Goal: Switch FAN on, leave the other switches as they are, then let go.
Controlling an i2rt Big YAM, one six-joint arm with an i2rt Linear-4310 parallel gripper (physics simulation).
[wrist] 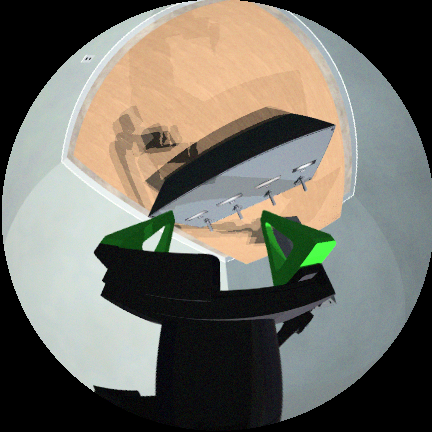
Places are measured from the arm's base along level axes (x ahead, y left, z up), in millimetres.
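Pixels of known places: gripper, fingertip midpoint: [217, 214].
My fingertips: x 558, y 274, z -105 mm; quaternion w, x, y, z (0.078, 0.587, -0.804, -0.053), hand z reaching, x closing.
Ahead of a thing's pixels: the offset from my fingertips to its top centre. Level surfaces: height alone.
A switch panel [240, 188] with a grey face and a dark top side [240, 144] shows at the middle right of the wrist view, slanting up to the right. Several metal toggle levers stick out of its face in a row; these include a lever @(dx -248, dy +96, dz -185 mm) [208, 224] at the left end and a lever @(dx -171, dy -256, dz -185 mm) [303, 184] at the right end. The labels are too small and slanted to read, so I cannot tell which switch is FAN or how each is set. My gripper [217, 214] is open with nothing between its green fingers. Its fingertips appear near the panel's lower left part; the depth between them is unclear.
The panel stands on a wooden table top @(dz -317 mm) [200, 65]. Shadows of the arm fall on the wood left of the panel. Pale walls surround the table, with a wall socket [88, 58] at the upper left. A dark object [291, 219] shows partly behind the right finger.
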